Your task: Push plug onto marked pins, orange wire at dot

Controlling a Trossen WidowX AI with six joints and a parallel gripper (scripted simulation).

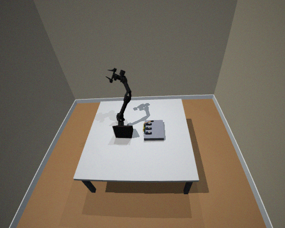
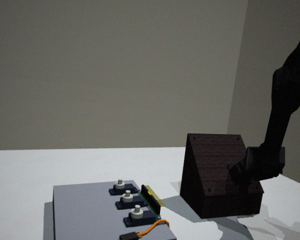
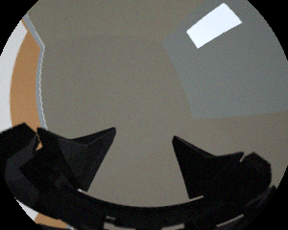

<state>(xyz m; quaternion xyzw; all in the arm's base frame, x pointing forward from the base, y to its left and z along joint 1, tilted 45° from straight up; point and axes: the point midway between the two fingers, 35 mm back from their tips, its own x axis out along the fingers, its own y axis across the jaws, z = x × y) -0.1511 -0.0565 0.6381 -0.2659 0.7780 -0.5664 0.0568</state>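
Right now the yellow band is 45 cm ahead of my gripper tip, 41 cm to the right of it and 56 cm below it. Also, from my gripper tip: grey printed holder: 61 cm ahead, 40 cm to the right, 61 cm below.
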